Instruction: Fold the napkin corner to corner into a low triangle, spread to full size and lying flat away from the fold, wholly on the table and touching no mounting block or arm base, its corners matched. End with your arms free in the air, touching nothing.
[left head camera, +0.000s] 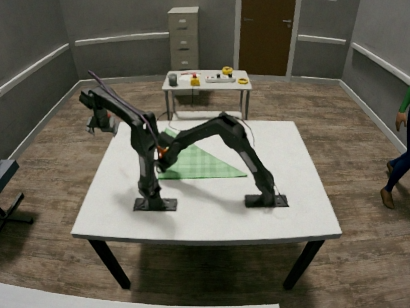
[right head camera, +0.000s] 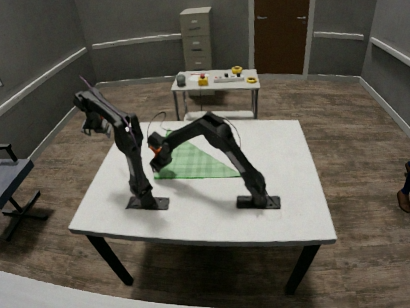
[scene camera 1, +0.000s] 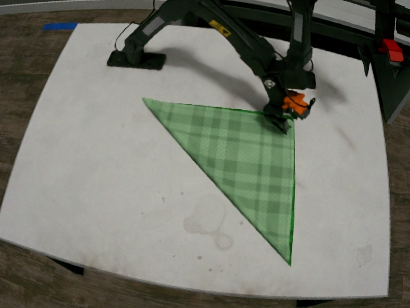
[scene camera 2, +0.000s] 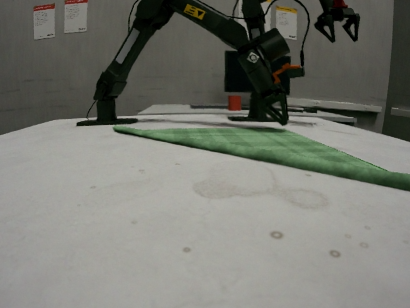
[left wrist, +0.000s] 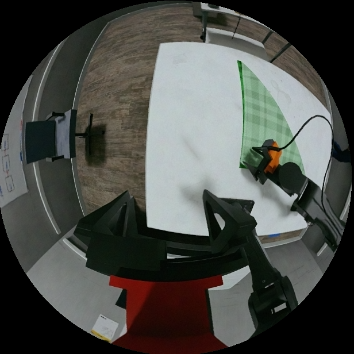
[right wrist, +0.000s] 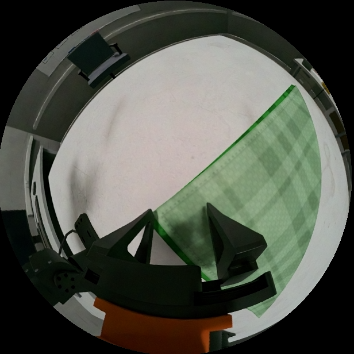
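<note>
The green checked napkin (left head camera: 200, 165) (right head camera: 192, 162) (scene camera 1: 240, 160) (scene camera 2: 250, 142) (left wrist: 262, 112) (right wrist: 255, 185) lies folded as a triangle on the table. Its top corner lies close to the lower one at the right-angled corner; a thin darker green strip of the lower layer shows along both short edges. The fold edge looks slightly rounded in scene camera 2. My right gripper (right wrist: 178, 210) (scene camera 2: 279, 122) is open just above that corner, fingers apart and nothing between them; whether the tips touch the cloth is unclear. My left gripper (left wrist: 165, 193) (scene camera 2: 342, 39) is open and empty, high in the air.
The white table (left head camera: 115, 220) (scene camera 1: 75, 175) carries both mounting blocks, the left arm's (left head camera: 167, 204) and the right arm's (left head camera: 281, 201) (scene camera 1: 157, 61). A back table (left head camera: 170, 86) with small items stands behind. A chair (left wrist: 65, 135) stands beside the table.
</note>
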